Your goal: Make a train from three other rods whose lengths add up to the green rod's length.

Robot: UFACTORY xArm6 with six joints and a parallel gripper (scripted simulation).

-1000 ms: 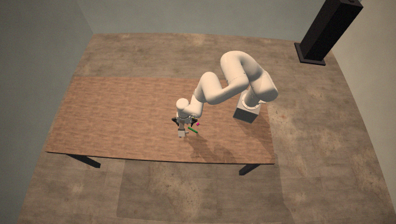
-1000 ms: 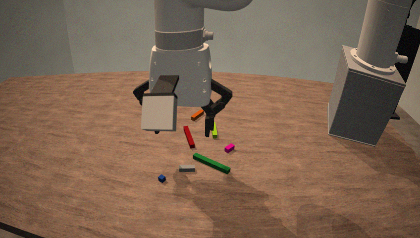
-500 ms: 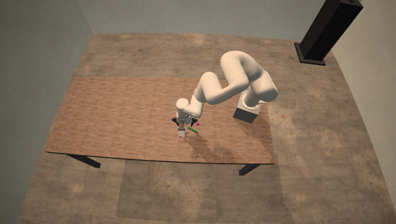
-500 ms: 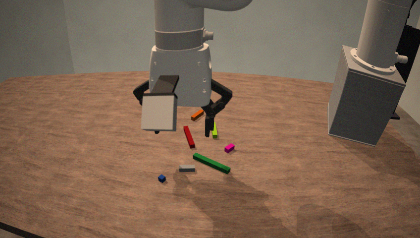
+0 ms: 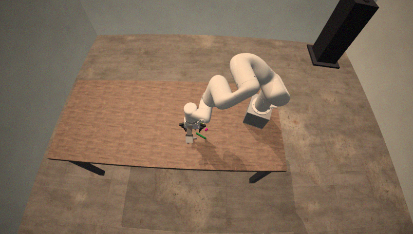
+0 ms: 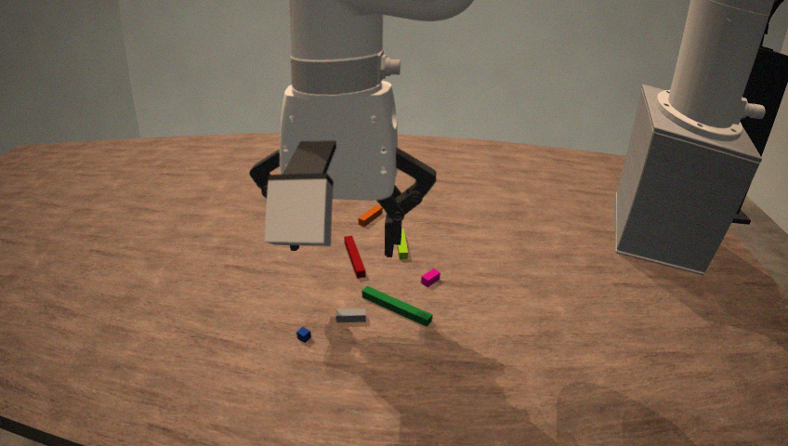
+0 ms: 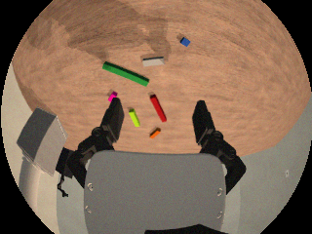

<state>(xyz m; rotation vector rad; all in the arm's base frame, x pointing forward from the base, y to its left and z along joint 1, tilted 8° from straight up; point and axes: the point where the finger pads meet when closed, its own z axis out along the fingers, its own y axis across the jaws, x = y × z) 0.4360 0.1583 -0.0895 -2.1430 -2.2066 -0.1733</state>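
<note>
Now: the small blue rod 30 mm ahead of my hand, 60 mm to the left of it and 80 mm below it. Also, from my hand: red rod (70 mm to the right, 80 mm below); then grey rod (10 mm behind, 30 mm to the left, 80 mm below); then green rod (50 mm behind, 10 mm to the left, 80 mm below).
</note>
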